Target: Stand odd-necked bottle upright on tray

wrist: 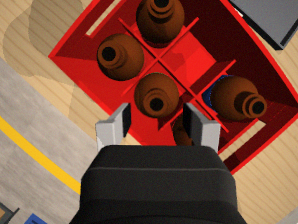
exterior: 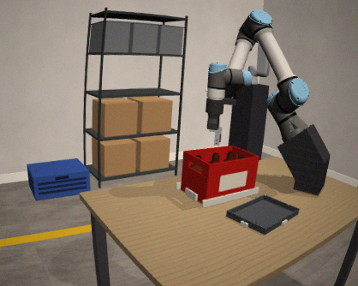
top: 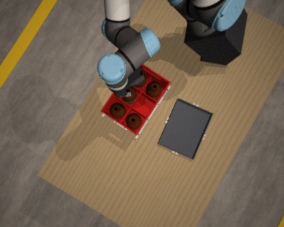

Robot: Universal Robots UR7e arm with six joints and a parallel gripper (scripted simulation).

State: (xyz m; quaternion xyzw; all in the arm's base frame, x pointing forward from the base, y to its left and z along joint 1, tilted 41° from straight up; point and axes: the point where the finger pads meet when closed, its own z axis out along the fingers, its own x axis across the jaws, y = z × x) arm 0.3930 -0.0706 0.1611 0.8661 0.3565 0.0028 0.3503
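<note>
My hand is 140 mm above the red crate, 40 mm to the right of it and 10 mm short of it. From my hand the other things lie so: dark grey tray: 320 mm to the left, 210 mm below, 20 mm ahead.
</note>
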